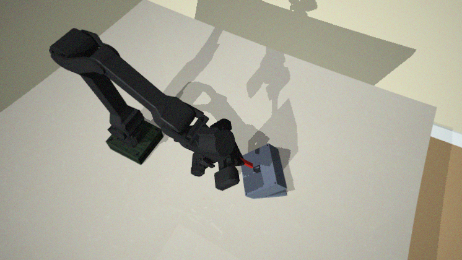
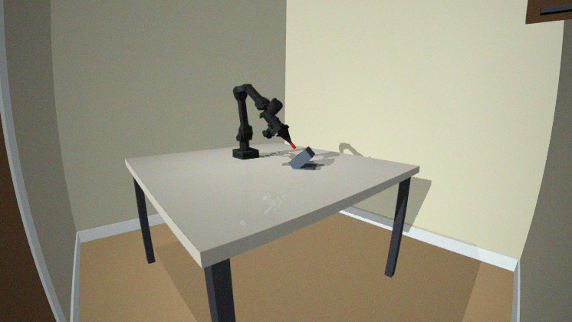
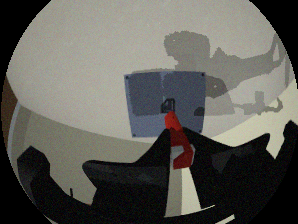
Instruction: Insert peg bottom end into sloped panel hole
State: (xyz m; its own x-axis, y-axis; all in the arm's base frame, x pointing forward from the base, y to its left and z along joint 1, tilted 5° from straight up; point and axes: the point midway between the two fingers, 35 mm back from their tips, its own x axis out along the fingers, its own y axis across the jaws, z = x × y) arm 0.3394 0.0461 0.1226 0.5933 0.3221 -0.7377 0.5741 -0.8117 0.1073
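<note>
The sloped panel is 80 mm below my gripper tip, 50 mm ahead of it and 40 mm to the left of it. From my gripper tip the other things lie so: red peg (10 mm to the right, 10 mm behind, 10 mm above).
</note>
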